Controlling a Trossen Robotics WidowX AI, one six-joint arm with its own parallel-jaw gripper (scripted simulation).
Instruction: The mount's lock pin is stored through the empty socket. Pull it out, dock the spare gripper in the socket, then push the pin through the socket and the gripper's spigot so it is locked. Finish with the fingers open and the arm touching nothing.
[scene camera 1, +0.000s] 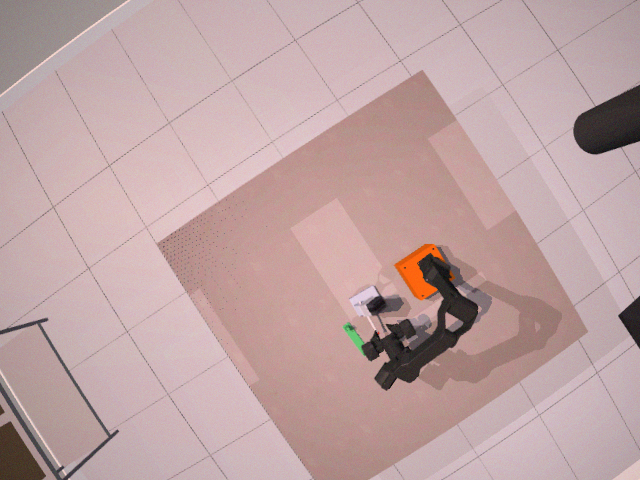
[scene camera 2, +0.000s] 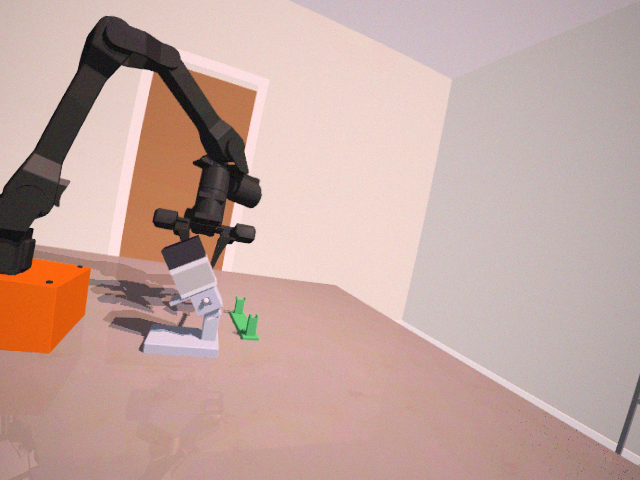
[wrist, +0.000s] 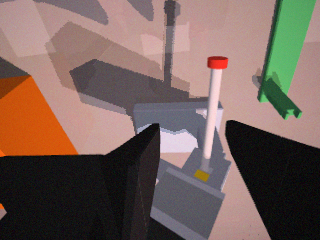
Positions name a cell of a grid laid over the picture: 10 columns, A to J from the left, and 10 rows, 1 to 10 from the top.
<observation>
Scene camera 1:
my gripper: F7
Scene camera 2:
my gripper: D6
spare gripper: C6
grey mount: C8
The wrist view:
my gripper: G6
lock pin: G3
grey mount: F6
</observation>
